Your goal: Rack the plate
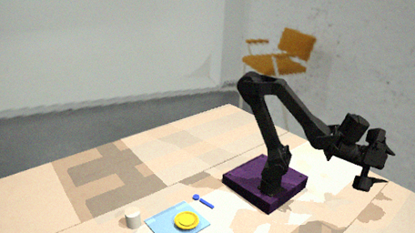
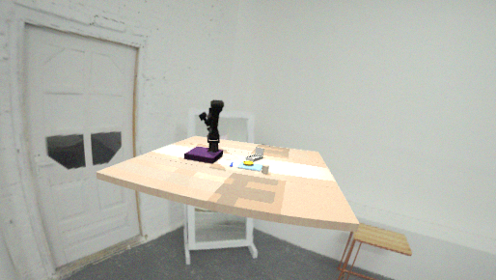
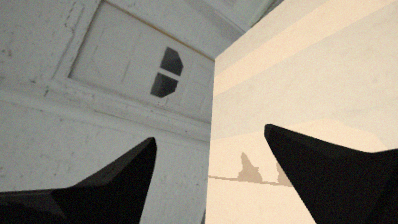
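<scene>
Right now my gripper tip is 510 mm short of the yellow plate, 330 mm to the left of it and 170 mm above it. From my gripper tip the other things lie so: grey dish rack 510 mm ahead, 160 mm below, 150 mm to the right; then light blue mat 530 mm ahead, 340 mm to the right, 190 mm below; then blue spoon 420 mm ahead, 390 mm to the right, 180 mm below.
</scene>
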